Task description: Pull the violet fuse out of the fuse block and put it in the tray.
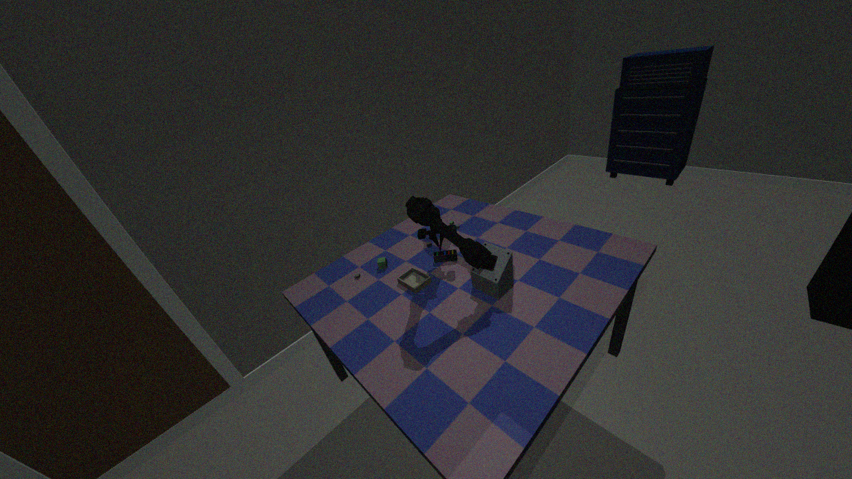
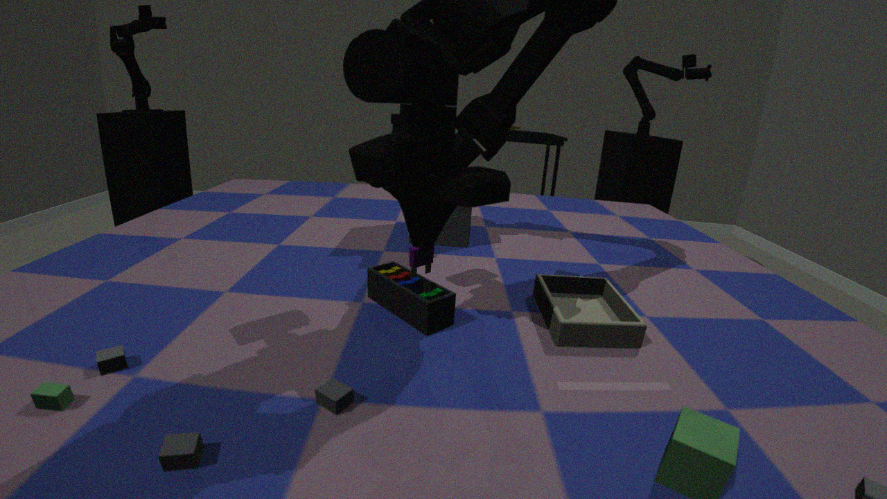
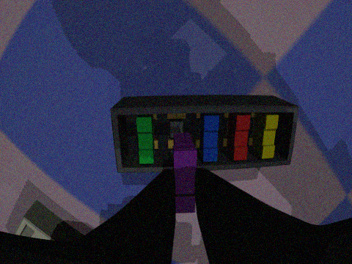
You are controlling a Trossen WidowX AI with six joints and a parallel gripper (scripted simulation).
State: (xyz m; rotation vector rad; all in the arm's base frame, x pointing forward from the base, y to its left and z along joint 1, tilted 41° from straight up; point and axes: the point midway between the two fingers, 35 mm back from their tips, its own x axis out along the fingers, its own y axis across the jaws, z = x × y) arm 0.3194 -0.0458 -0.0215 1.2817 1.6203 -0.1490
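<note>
Right now my gripper tip is 20 cm to the right of the tray and 8 cm above it. The rest, counted from my gripper tip: violet fuse (1 cm below); then green cube (25 cm ahead, 20 cm to the left, 6 cm below).
</note>
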